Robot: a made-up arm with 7 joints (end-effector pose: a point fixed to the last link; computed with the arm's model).
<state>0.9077 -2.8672 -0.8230 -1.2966 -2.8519 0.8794 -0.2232</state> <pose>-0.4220 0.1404 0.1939 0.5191 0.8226 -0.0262 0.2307</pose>
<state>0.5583 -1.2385 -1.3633 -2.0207 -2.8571 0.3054 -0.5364</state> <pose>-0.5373 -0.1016 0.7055 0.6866 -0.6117 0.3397 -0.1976</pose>
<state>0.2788 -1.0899 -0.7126 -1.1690 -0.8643 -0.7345 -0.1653</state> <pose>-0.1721 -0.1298 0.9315 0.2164 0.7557 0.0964 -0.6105</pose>
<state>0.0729 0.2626 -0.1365 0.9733 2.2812 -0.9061 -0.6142</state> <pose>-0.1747 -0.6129 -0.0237 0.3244 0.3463 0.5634 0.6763</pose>
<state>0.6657 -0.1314 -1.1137 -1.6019 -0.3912 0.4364 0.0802</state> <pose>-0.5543 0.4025 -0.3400 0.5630 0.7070 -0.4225 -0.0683</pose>
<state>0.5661 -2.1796 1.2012 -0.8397 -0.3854 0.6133 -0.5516</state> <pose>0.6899 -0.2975 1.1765 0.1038 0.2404 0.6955 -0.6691</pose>
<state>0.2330 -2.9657 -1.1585 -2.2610 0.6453 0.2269 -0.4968</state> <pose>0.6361 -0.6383 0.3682 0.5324 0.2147 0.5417 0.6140</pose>
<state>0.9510 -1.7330 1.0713 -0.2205 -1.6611 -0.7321 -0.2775</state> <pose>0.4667 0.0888 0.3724 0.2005 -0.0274 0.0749 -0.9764</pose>
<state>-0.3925 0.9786 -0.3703 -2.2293 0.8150 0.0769 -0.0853</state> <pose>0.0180 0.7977 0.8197 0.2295 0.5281 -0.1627 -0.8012</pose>
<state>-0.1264 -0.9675 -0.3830 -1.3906 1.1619 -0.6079 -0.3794</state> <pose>-0.3641 -0.5306 1.0307 0.5501 0.4049 0.6528 -0.3275</pose>
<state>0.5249 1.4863 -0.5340 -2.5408 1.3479 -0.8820 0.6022</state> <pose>0.2655 0.1851 0.7359 0.1999 -0.5850 0.0055 0.7860</pose>
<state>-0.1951 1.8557 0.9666 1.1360 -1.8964 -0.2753 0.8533</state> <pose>-0.6223 -0.0706 0.4141 0.0012 -0.9052 -0.3636 -0.2199</pose>
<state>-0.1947 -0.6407 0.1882 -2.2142 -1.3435 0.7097 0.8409</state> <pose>-0.1428 0.3690 0.6512 0.5660 0.3940 0.0563 -0.7220</pose>
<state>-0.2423 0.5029 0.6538 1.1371 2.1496 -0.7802 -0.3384</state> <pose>-0.1629 -0.1117 -0.1661 0.2431 0.4500 0.1184 0.8511</pose>
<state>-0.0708 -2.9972 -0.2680 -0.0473 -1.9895 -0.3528 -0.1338</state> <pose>-0.1393 0.4469 0.6578 0.8341 -0.0671 0.3731 -0.4007</pose>
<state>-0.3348 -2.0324 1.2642 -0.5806 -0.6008 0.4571 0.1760</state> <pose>1.0809 -0.3051 0.1818 0.2904 0.0822 -0.8295 0.4699</pose>
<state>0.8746 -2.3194 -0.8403 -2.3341 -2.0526 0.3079 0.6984</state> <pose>-0.4281 0.1747 0.3633 0.4285 0.8659 -0.1859 0.1792</pose>
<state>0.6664 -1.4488 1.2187 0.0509 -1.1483 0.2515 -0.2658</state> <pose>0.6233 -0.5470 0.7338 0.0949 -0.1328 -0.7635 0.6249</pose>
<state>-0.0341 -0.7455 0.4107 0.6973 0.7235 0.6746 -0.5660</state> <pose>-0.1934 -0.1872 -0.3679 0.6094 -0.0766 -0.6050 -0.5068</pose>
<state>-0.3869 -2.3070 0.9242 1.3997 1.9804 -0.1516 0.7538</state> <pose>-0.3451 -0.0432 0.5282 0.6770 -0.6590 0.2869 -0.1583</pose>
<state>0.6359 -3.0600 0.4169 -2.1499 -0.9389 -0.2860 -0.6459</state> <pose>-0.4160 0.3890 0.6693 0.7209 0.6358 0.0274 -0.2745</pose>
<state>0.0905 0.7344 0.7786 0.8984 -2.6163 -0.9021 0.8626</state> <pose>0.2111 -0.1400 0.1753 0.3639 -0.2036 -0.8673 0.2720</pose>
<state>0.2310 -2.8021 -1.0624 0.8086 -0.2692 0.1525 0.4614</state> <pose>0.3648 0.5634 0.9195 0.0965 -0.7928 0.5676 0.1998</pose>
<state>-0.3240 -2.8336 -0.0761 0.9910 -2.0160 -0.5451 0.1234</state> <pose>-0.2084 0.2145 0.6072 0.6604 -0.6492 0.3510 -0.1381</pose>
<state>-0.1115 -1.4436 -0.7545 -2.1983 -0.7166 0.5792 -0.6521</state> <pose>-0.6638 -0.2018 0.2593 0.3345 0.9418 0.0045 -0.0338</pose>
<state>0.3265 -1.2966 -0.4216 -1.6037 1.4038 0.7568 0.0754</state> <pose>0.2530 -1.0806 0.7282 0.5130 -0.0294 0.6934 0.5051</pose>
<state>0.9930 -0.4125 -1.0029 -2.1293 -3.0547 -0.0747 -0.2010</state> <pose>-0.8829 -0.1309 0.2483 0.9016 -0.2052 0.2748 -0.2635</pose>
